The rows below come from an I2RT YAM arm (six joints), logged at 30 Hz.
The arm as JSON. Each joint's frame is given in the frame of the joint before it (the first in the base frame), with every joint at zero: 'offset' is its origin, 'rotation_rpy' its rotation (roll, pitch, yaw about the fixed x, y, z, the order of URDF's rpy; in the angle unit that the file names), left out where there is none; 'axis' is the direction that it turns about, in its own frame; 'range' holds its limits. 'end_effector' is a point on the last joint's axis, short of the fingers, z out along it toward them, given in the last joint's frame.
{
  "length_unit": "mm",
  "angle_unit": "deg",
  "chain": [
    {
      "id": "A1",
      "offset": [
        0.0,
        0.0,
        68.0
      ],
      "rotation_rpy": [
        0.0,
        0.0,
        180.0
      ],
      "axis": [
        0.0,
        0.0,
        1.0
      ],
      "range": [
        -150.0,
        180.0
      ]
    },
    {
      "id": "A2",
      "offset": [
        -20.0,
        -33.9,
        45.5
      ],
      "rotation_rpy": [
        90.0,
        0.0,
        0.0
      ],
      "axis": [
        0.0,
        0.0,
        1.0
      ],
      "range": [
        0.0,
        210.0
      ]
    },
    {
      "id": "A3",
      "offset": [
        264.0,
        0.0,
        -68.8
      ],
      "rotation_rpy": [
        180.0,
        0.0,
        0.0
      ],
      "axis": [
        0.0,
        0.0,
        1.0
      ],
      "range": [
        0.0,
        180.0
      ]
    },
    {
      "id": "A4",
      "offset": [
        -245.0,
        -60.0,
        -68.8
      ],
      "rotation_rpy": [
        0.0,
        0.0,
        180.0
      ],
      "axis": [
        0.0,
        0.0,
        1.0
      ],
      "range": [
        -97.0,
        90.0
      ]
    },
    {
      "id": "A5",
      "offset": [
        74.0,
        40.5,
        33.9
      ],
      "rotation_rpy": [
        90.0,
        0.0,
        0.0
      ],
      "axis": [
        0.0,
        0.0,
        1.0
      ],
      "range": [
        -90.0,
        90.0
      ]
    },
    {
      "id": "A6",
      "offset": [
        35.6,
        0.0,
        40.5
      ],
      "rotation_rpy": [
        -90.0,
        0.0,
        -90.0
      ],
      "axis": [
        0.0,
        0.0,
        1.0
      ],
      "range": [
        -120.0,
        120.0
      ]
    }
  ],
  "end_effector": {
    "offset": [
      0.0,
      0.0,
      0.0
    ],
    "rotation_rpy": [
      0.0,
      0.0,
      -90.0
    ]
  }
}
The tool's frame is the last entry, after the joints.
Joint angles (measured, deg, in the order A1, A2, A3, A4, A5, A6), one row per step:
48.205, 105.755, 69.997, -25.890, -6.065, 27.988
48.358, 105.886, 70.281, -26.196, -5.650, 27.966
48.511, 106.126, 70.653, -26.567, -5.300, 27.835
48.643, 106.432, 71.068, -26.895, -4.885, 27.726
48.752, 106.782, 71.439, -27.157, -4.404, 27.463
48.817, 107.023, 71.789, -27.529, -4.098, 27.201
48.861, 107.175, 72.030, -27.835, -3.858, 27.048
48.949, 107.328, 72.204, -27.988, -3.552, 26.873
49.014, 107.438, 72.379, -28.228, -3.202, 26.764
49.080, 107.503, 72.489, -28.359, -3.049, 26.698
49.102, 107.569, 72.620, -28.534, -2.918, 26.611
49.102, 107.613, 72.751, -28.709, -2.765, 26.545
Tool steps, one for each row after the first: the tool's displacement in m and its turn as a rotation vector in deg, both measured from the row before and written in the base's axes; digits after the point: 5 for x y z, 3 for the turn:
-0.00018, 0.00093, 0.00030, -0.363, -0.180, -0.024
-0.00001, 0.00118, 0.00000, -0.415, -0.127, 0.103
0.00031, 0.00128, -0.00016, -0.433, -0.175, 0.034
0.00046, 0.00117, -0.00061, -0.527, -0.266, 0.118
0.00034, 0.00076, -0.00012, -0.441, -0.134, 0.156
0.00018, 0.00043, -0.00004, -0.342, -0.077, 0.070
0.00002, 0.00063, -0.00025, -0.322, -0.186, 0.105
0.00003, 0.00036, -0.00005, -0.364, -0.162, 0.004
-0.00012, 0.00039, 0.00002, -0.171, -0.072, 0.056
0.00009, 0.00020, 0.00008, -0.182, -0.049, 0.041
0.00019, 0.00008, 0.00022, -0.173, -0.070, -0.009

